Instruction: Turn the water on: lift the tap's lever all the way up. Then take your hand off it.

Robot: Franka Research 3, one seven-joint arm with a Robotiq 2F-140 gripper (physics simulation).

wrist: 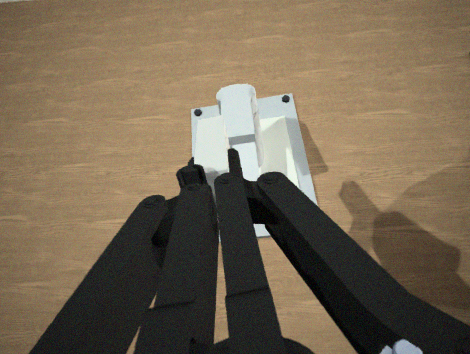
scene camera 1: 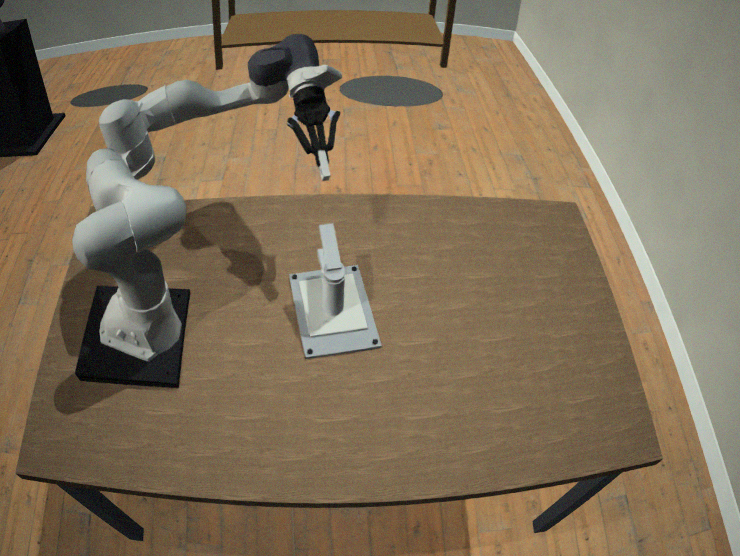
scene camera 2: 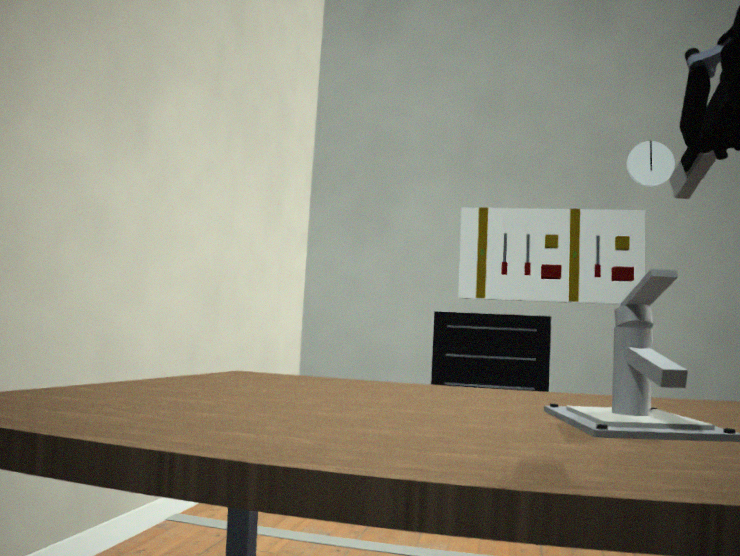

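The grey tap (scene camera 1: 333, 298) (scene camera 2: 626, 370) stands upright on a light base plate (scene camera 1: 340, 346) (scene camera 2: 658, 434) (wrist: 300, 150). Its lever (scene camera 1: 329, 242) (scene camera 2: 650, 286) (wrist: 237, 117) slants steeply upward from the top of the column, its free end on the same side as the spout (scene camera 2: 658, 364). My gripper (scene camera 1: 323, 164) (scene camera 2: 693, 174) (wrist: 215, 137) is shut with nothing held, its pale fingertips pointing down. It hangs above the lever's free end, and scene camera 2 shows a gap between them. In the wrist view the black fingers hide part of the spout and the plate.
The wooden table (scene camera 1: 490, 358) (scene camera 2: 358, 418) carries the tap, and the arm's black base (scene camera 1: 89, 367) stands on its left side. A wooden shelf (scene camera 1: 329, 26) stands behind the table. A black drawer cabinet (scene camera 2: 490, 343) and a tool board (scene camera 2: 469, 257) are at the far wall.
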